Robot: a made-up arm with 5 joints.
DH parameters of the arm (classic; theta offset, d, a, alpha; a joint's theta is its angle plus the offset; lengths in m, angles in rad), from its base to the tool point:
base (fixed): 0 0 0.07 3.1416
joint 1: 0 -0.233 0.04 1.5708
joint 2: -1.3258 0 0.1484 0
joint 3: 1.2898 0 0.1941 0
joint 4: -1.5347 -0.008 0 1.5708
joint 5: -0.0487 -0.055 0 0
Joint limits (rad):
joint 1: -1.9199..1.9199
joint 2: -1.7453..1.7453
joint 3: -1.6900..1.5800
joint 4: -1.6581..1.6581
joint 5: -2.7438..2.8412
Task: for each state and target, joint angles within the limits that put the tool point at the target. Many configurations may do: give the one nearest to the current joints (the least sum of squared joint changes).
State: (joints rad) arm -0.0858 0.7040 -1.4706 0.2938 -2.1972
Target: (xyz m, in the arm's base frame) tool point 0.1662 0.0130 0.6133
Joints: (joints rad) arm -0.2169 0.0592 -1.6900 0.6562 -2.1972
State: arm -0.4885 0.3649 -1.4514 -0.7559 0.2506
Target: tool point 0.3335 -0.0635 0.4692
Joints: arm 0.2069 0.9208 -1.6900 -1.6152 0.2506
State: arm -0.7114 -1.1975 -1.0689 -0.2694 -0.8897
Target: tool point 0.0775 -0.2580 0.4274
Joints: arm -1.5689 -1.7453 -0.3148 -0.7861 -0.8897
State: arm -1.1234 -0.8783 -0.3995 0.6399 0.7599
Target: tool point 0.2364 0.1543 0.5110
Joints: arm -0.7830 -0.3532 -0.3141 0.5773 0.7599
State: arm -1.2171 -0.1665 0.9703 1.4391 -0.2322
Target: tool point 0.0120 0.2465 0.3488
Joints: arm -1.8335 -0.2757 0.2250 1.1638 -0.2322
